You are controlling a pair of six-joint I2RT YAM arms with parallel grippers.
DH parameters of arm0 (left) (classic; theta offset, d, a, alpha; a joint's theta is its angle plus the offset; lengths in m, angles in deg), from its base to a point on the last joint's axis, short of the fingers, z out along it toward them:
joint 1: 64.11 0.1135 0.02 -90
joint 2: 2.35 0 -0.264 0
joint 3: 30.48 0 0.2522 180
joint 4: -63.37 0 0.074 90
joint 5: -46.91 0 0 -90
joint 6: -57.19 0.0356 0 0
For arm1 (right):
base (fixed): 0 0 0 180
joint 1: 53.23 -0.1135 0.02 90
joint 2: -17.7 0 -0.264 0
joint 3: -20.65 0 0.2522 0
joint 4: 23.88 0 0.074 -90
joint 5: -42.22 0 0 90
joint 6: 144.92 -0.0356 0 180
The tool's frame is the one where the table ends.
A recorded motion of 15 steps. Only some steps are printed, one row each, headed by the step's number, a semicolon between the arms.
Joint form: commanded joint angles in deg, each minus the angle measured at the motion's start. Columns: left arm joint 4, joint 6, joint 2, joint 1, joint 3, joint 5; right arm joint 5, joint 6, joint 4, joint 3, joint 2, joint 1.
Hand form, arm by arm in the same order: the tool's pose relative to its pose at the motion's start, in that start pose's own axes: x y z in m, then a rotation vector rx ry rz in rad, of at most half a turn. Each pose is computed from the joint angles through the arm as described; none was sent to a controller.
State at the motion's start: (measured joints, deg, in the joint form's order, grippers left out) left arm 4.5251 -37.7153 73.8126 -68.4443 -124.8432 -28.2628; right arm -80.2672 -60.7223 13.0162 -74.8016 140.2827 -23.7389
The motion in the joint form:
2: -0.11 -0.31 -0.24 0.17 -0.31 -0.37; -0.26 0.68 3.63 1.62 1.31 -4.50
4: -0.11 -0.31 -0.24 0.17 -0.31 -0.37; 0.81 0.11 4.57 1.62 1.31 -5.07
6: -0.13 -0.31 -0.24 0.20 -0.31 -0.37; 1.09 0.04 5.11 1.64 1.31 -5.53
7: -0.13 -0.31 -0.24 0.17 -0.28 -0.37; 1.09 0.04 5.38 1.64 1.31 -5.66
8: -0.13 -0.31 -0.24 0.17 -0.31 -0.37; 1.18 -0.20 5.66 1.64 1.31 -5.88
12: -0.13 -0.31 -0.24 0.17 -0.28 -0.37; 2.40 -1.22 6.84 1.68 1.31 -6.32
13: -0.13 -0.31 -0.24 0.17 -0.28 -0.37; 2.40 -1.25 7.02 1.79 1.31 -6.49
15: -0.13 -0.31 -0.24 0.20 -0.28 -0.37; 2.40 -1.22 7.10 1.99 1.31 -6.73
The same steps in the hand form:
2: -0.0012 0.0002 -0.0028 -0.0080 -0.0087 -0.0053; 0.0239 0.0198 0.0267 -0.0218 0.1382 -0.0112
4: -0.0012 0.0002 -0.0028 -0.0080 -0.0087 -0.0053; 0.0264 0.0225 0.0285 -0.0038 0.1555 -0.0019
6: -0.0012 0.0004 -0.0029 -0.0084 -0.0084 -0.0057; 0.0282 0.0251 0.0300 -0.0002 0.1676 -0.0024
7: -0.0011 0.0003 -0.0027 -0.0081 -0.0078 -0.0056; 0.0288 0.0258 0.0304 -0.0004 0.1727 -0.0017
8: -0.0012 0.0002 -0.0028 -0.0080 -0.0083 -0.0054; 0.0297 0.0271 0.0311 0.0010 0.1787 0.0018
12: -0.0011 0.0003 -0.0027 -0.0081 -0.0078 -0.0056; 0.0326 0.0288 0.0323 0.0244 0.1985 0.0222
13: -0.0011 0.0003 -0.0027 -0.0081 -0.0078 -0.0056; 0.0338 0.0295 0.0330 0.0243 0.2044 0.0228
15: -0.0011 0.0004 -0.0027 -0.0084 -0.0079 -0.0059; 0.0354 0.0306 0.0341 0.0237 0.2107 0.0214

